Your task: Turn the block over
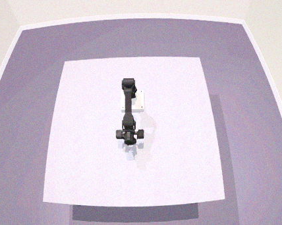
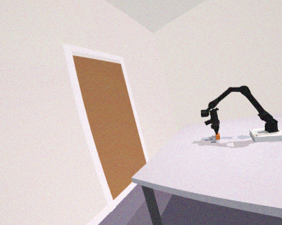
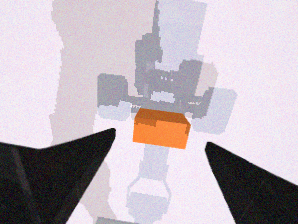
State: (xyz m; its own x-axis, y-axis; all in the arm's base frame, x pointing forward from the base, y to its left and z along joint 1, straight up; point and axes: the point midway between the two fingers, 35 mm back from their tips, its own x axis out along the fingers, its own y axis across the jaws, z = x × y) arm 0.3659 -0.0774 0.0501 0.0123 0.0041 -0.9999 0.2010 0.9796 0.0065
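The orange block lies 1 cm behind my gripper tip and 3 cm below it.
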